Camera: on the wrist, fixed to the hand. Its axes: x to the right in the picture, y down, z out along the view.
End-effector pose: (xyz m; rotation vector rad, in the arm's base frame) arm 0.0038 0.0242 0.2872 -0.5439 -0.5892 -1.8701
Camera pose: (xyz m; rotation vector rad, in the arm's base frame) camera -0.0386 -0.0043 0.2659 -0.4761 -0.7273 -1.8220
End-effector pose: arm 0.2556 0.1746 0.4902 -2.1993 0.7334 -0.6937
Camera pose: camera 0.2553 0.1625 0.5442 -2.0883 0.6455 -0.7013
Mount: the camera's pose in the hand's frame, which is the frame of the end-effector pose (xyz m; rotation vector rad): 0.0217 -0.0334 -0.0384 0.1329 -0.0230 -0.0109
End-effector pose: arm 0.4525 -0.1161 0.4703 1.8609 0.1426 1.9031
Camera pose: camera 0.4247 -0.0684 0.4743 1.9632 0.2773 1.9056
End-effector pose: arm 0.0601 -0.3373 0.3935 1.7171 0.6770 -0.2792
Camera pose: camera 0.0518 -0.2905 0.3652 1.8343 0.6635 -0.3578
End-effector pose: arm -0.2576 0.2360 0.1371 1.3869 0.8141 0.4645
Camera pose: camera -0.2773 0.2723 0.1003 1.5070 0.8457 0.3910
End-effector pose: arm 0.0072 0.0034 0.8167 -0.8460 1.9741 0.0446
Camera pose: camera -0.0093 -0.0475 0.8307 -0.7664 1.9280 -0.0821
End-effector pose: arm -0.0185 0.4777 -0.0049 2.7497 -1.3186 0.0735
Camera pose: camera 0.0210 0.4856 0.0330 -2.8061 1.3187 -0.1306
